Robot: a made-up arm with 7 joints.
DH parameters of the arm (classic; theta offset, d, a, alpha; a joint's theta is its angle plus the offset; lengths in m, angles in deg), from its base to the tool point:
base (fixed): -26.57 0 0.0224 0
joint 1: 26.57 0.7 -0.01 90
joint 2: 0 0.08 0.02 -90
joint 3: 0 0.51 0.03 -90
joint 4: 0 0.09 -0.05 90
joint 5: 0 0.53 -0.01 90
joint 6: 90 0.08 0.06 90
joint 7: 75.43 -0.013 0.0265 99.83
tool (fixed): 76.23 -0.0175 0 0
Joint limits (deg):
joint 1: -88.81..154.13
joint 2: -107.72..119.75
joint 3: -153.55..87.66
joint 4: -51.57..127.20
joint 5: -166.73..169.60
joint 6: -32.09..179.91
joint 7: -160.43..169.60
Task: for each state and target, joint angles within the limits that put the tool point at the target. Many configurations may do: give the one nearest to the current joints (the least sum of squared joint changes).
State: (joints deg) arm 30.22 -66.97 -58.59 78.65 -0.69 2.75 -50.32
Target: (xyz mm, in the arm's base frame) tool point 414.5 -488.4 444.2
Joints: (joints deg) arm 13.76 -76.54 -56.59 124.14 7.63 -3.03 -49.72
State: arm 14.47 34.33 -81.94 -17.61 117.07 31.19 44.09
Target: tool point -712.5 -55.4 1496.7
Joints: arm -1.14 48.86 -81.82 -8.85 118.40 24.75 38.45
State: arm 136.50 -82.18 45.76 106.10 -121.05 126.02 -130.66
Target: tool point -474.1 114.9 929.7
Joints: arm 110.12 -66.05 80.71 115.88 -124.98 129.57 -129.84
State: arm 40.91 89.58 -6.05 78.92 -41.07 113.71 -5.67
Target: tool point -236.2 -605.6 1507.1
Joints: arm 54.54 58.63 -18.61 54.01 -44.99 95.62 -8.48
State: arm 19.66 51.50 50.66 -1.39 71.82 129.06 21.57
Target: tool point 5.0 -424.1 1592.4
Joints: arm 46.77 13.10 62.31 -33.61 61.89 129.99 18.33
